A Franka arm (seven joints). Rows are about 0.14 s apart.
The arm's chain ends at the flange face. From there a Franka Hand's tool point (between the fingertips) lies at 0.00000 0.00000 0.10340 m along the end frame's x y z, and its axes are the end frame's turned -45 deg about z.
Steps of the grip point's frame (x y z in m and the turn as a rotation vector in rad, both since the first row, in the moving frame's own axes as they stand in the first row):
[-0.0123 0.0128 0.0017 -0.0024 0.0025 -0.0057]
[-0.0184 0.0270 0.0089 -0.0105 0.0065 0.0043]
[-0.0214 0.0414 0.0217 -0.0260 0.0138 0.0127]
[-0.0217 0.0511 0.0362 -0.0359 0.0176 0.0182]
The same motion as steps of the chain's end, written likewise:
[0.0000 0.0178 0.0017 0.0001 0.0035 -0.0057]
[0.0048 0.0318 0.0089 -0.0028 0.0120 0.0043]
[0.0112 0.0435 0.0217 -0.0086 0.0281 0.0127]
[0.0169 0.0501 0.0363 -0.0129 0.0378 0.0182]

